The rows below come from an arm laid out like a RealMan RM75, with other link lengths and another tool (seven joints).
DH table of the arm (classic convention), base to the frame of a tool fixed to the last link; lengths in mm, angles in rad. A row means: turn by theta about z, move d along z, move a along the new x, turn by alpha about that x. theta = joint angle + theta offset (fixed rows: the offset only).
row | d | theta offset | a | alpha
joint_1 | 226.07 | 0 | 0 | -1.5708
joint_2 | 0 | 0 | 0 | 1.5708
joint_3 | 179.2 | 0 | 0 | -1.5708
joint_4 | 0 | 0 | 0 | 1.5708
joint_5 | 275.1 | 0 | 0 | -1.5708
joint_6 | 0 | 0 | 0 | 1.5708
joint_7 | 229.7 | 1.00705 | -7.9 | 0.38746
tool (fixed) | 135.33 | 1.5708 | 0 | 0
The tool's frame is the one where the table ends.
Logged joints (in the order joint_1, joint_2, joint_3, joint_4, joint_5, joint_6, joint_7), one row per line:
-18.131, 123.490, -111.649, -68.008, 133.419, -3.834, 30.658
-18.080, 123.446, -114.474, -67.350, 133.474, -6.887, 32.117
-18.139, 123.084, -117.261, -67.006, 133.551, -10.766, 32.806
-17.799, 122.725, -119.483, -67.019, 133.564, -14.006, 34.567
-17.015, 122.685, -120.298, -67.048, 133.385, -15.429, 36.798
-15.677, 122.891, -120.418, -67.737, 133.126, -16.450, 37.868
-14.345, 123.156, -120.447, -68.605, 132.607, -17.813, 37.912
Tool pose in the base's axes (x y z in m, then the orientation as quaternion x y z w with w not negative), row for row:
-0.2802, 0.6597, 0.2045, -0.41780, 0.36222, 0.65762, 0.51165
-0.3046, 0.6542, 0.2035, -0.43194, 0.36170, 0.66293, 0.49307
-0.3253, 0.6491, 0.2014, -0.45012, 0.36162, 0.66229, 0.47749
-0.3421, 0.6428, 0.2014, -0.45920, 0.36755, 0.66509, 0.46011
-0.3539, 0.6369, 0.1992, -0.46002, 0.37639, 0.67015, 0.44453
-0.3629, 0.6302, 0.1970, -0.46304, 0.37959, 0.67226, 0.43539
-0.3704, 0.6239, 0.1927, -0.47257, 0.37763, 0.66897, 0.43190
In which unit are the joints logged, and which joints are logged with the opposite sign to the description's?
The joints are logged in degrees. Opposite sign: joint_2.
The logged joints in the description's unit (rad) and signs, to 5 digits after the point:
-0.31645, -2.15531, -1.94864, -1.18696, 2.32860, -0.06692, 0.53508
-0.31556, -2.15454, -1.99795, -1.17548, 2.32956, -0.12020, 0.56055
-0.31659, -2.14822, -2.04659, -1.16948, 2.33090, -0.18790, 0.57257
-0.31065, -2.14196, -2.08537, -1.16970, 2.33113, -0.24445, 0.60331
-0.29697, -2.14126, -2.09960, -1.17021, 2.32801, -0.26929, 0.64225
-0.27362, -2.14485, -2.10169, -1.18223, 2.32349, -0.28711, 0.66092
-0.25037, -2.14948, -2.10220, -1.19738, 2.31443, -0.31090, 0.66169

